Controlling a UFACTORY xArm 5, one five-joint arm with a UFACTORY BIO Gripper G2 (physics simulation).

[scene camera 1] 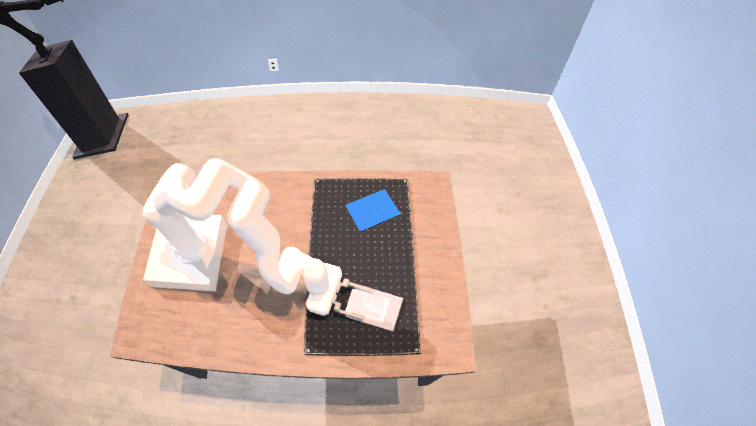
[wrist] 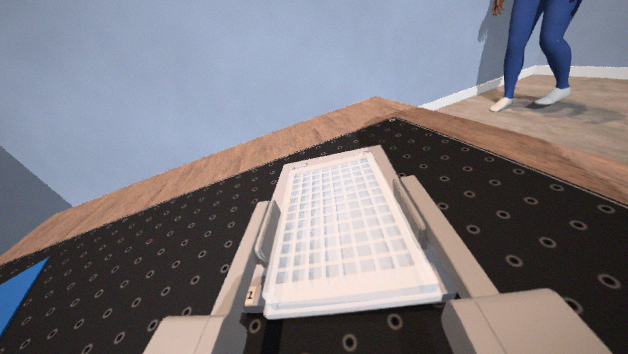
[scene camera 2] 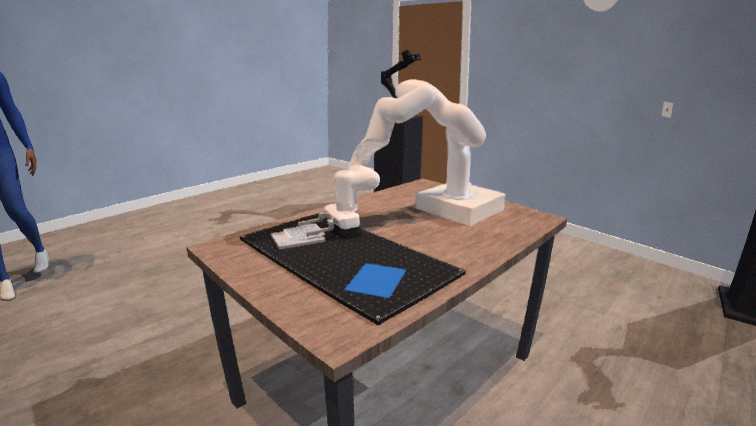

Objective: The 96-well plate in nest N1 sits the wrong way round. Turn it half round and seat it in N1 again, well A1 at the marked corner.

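The clear 96-well plate (scene camera 1: 368, 305) (scene camera 2: 303, 231) (wrist: 345, 240) is between the fingers of my gripper (scene camera 1: 374, 306) (scene camera 2: 305, 228) (wrist: 339, 220), which is shut on its two long sides. The plate is over the pale nest N1 (scene camera 1: 394, 314) (scene camera 2: 298, 242) (wrist: 327, 158), long sides roughly in line with it. It is shifted towards the gripper body: a strip of nest shows beyond its far end, and its near end overhangs the nest. A label (wrist: 251, 295) ending in "1" shows at the nest's near left corner, partly hidden. I cannot read well A1 on the plate.
The nest is on a black perforated board (scene camera 1: 359, 248) (scene camera 2: 423, 264) (wrist: 165, 220) on the wooden table (scene camera 1: 439, 238) (scene camera 2: 502, 238). A flat blue sheet (scene camera 1: 372, 210) (scene camera 2: 375, 280) (wrist: 15, 295) lies on the board's other half. A person in blue (scene camera 2: 10, 174) (wrist: 530, 45) is beyond the table.
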